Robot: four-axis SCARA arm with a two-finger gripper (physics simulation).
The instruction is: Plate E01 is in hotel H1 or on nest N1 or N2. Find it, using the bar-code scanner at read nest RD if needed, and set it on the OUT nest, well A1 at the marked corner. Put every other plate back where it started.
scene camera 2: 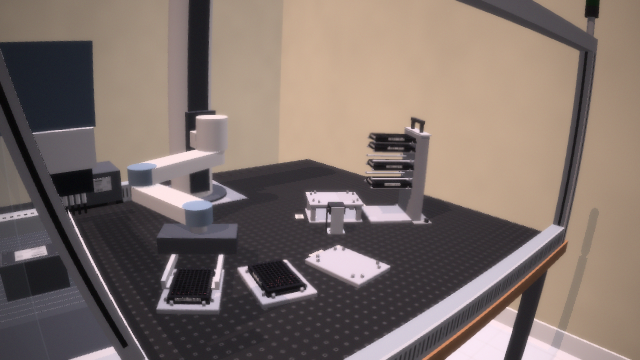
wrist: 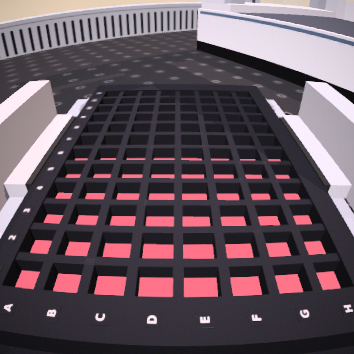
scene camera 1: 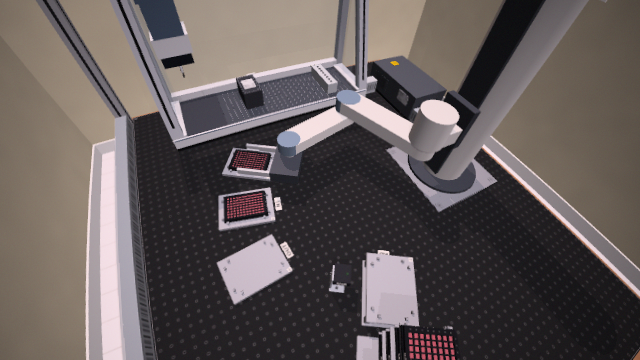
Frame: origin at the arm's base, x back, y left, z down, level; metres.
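Seen in the pictures: gripper, fingertip midpoint: [scene camera 2: 189, 285] [wrist: 177, 100] [scene camera 1: 242, 158]; arm's base, link origin: [scene camera 1: 439, 167].
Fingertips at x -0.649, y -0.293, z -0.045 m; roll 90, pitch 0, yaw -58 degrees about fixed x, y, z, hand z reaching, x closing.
Note:
Offsets run from my fingertips to a thing's top centre. "spot": to the spot under its first point.
My gripper [scene camera 1: 245, 159] [scene camera 2: 192, 281] [wrist: 177, 100] is shut on the long sides of a black plate @[dz +0.006, dx +0.021, dy +0.013 m] [scene camera 1: 251, 161] [scene camera 2: 191, 287] [wrist: 177, 227] with pink wells, at the N2 nest @[dz +0.010, dx +0.021, dy +0.013 m] [scene camera 1: 228, 173] [scene camera 2: 190, 308]. In the wrist view both finger pads meet its sides; row A is left, row H right. A second black plate @[dz +0.006, dx -0.045, dy +0.178 m] [scene camera 1: 245, 206] [scene camera 2: 276, 277] sits on nest N1 [scene camera 1: 250, 223] [scene camera 2: 258, 288]. The OUT nest @[dz +0.010, dx -0.079, dy +0.361 m] [scene camera 1: 254, 269] [scene camera 2: 347, 265] is bare. Read nest RD @[dz -0.038, dx +0.200, dy +0.568 m] [scene camera 1: 390, 285] [scene camera 2: 334, 199] holds no plate. Hotel H1 [scene camera 2: 419, 175] holds several plates. Bar codes are too small to read.
The scanner @[dz -0.050, dx +0.104, dy +0.490 m] [scene camera 1: 341, 275] [scene camera 2: 336, 220] stands beside RD. A framed deck [scene camera 1: 260, 120] with a dark box @[spot: dz -0.087, dx +0.110, dy -0.224 m] [scene camera 1: 250, 92] lies behind N2. A dark grey unit @[spot: dz -0.083, dx +0.724, dy -0.059 m] [scene camera 1: 407, 82] stands near the arm's column. A slotted rail [scene camera 1: 127, 225] [scene camera 2: 480, 295] runs along the table's edge.

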